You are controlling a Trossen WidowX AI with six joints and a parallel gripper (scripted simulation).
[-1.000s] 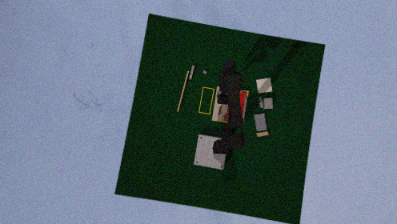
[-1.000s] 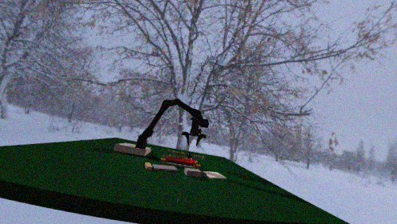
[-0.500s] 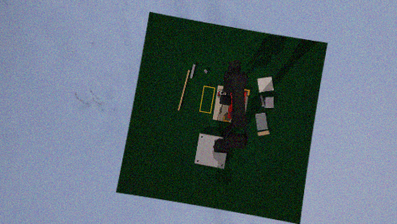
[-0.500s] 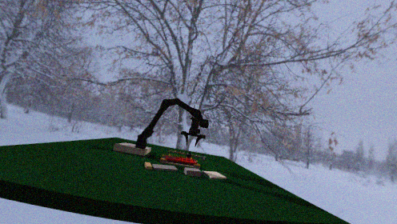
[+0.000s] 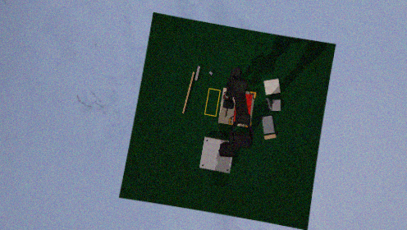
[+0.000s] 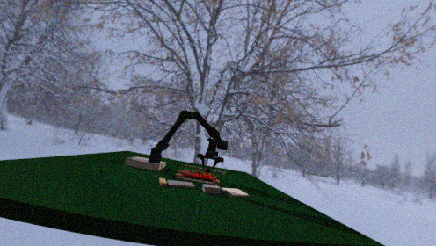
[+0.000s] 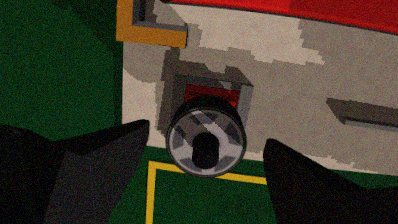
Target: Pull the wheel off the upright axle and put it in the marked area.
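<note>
Right now my gripper tip is right at the wheel. From my gripper tip the other things lie so: wooden stick 2 cm ahead, 27 cm to the left, 4 cm below.
</note>
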